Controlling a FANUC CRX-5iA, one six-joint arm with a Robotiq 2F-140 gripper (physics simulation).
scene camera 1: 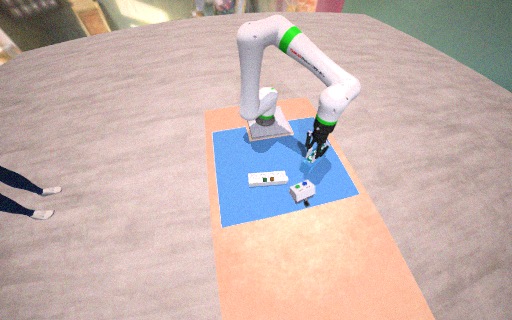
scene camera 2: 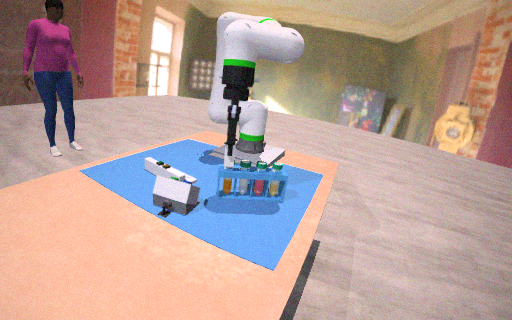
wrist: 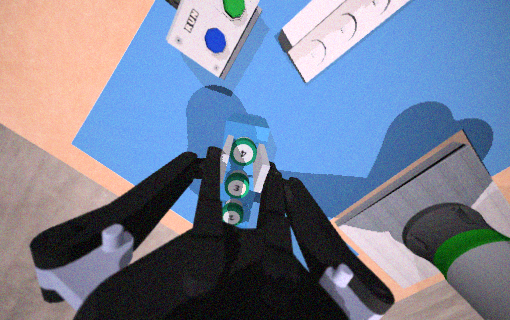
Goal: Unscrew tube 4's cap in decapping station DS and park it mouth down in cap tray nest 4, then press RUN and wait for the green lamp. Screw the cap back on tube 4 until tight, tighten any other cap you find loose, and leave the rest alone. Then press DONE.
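Frame: origin at the arm's base, x ahead, y left, z up, level; centimetres.
Seen in the pictures: gripper, between the fingertips: [scene camera 1: 310, 159] [scene camera 2: 229, 163] [wrist: 243, 150]; arm's base, origin of its link: [scene camera 1: 265, 119] [scene camera 2: 249, 148] [wrist: 438, 230].
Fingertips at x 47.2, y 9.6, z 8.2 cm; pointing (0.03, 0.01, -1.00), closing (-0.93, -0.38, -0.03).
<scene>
Pixels of each thing's top centre, then the offset from my fingertips to it. "spot": a spot on its surface instead. Level surfaces: height alone.
- blue tube rack, centre of its top: [wrist: 235, 196] [scene camera 2: 253, 167] [scene camera 1: 317, 152] dz -0.7, dx -3.6, dy +6.9 cm
- cap 4, centre of its top: [wrist: 243, 153] dz +1.3, dx +0.0, dy +0.0 cm
- tube 4, a spot on its surface: [scene camera 2: 227, 185] spot: dz -6.8, dx +1.3, dy +0.7 cm
- white cap tray, centre of its top: [scene camera 2: 169, 162] [scene camera 1: 267, 174] dz -5.6, dx -1.2, dy -24.8 cm
- button box, centre of its top: [scene camera 2: 176, 177] [scene camera 1: 304, 187] dz -2.6, dx +13.4, dy -10.2 cm
- green button, a spot on its surface: [wrist: 233, 6] spot: dz -4.0, dx +11.0, dy -12.3 cm
- blue button, centre of its top: [wrist: 213, 38] dz -3.5, dx +11.0, dy -8.1 cm
- blue mat, height of its surface: dz -11.0 cm
- small green piece, a spot on its surface: [scene camera 1: 263, 179] spot: dz -5.6, dx +0.9, dy -28.2 cm
- orange piece, a spot on its surface: [scene camera 1: 271, 179] spot: dz -5.8, dx +2.2, dy -24.0 cm
The blue tube rack [scene camera 1: 309, 167] [scene camera 2: 253, 170] [wrist: 247, 127] holds a row of tubes with green caps. My gripper [scene camera 1: 316, 153] [scene camera 2: 229, 160] [wrist: 243, 150] stands upright over the rack's end and is shut on cap 4 [wrist: 243, 151], which sits on tube 4 [scene camera 2: 227, 185], the one with orange liquid. Caps 3 [wrist: 236, 186] and 2 [wrist: 232, 214] sit on their tubes between my fingers' bases in the wrist view. The white cap tray [scene camera 1: 280, 179] [scene camera 2: 153, 164] [wrist: 334, 37] lies to the side. The button box [scene camera 1: 302, 192] [scene camera 2: 175, 194] [wrist: 193, 37] carries a green button [wrist: 233, 6] and a blue button [wrist: 215, 40].
Everything stands on a blue mat [scene camera 1: 249, 206] [scene camera 2: 249, 233] on an orange table top. The arm's base plate [scene camera 1: 280, 129] [scene camera 2: 270, 153] lies behind the rack. A small green piece [scene camera 1: 263, 179] and an orange piece [scene camera 1: 271, 179] sit on the cap tray.
</scene>
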